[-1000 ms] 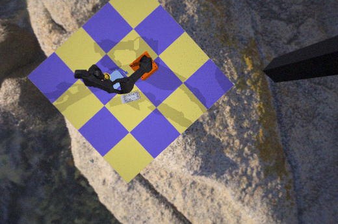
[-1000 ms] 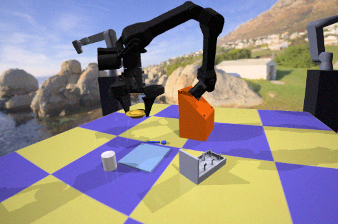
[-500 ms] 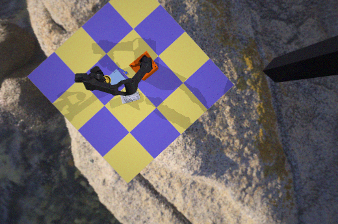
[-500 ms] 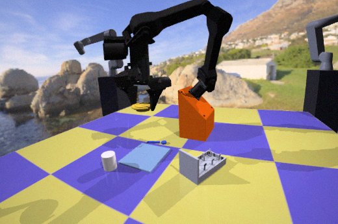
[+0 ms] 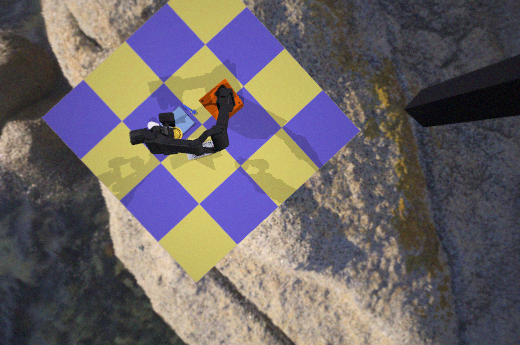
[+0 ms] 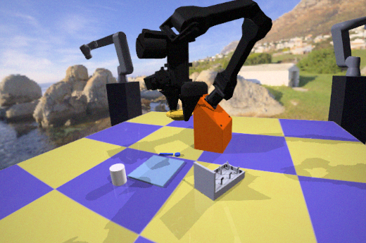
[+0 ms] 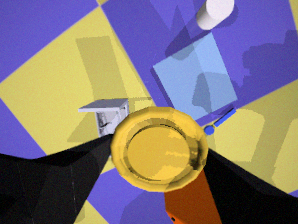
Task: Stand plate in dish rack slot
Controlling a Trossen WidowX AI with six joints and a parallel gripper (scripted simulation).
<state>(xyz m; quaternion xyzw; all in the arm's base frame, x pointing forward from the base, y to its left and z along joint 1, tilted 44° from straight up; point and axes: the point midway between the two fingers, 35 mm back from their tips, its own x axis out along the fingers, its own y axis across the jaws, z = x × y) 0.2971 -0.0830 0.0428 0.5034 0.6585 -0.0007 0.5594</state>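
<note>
The grey dish rack is 110 mm to the left of my gripper tip and 170 mm below it. The rest, counted from my gripper tip: light blue mat 20 mm behind, 100 mm to the right, 190 mm below; yellow plate 10 mm above; blue utensil 120 mm behind, 90 mm to the right, 190 mm below.
</note>
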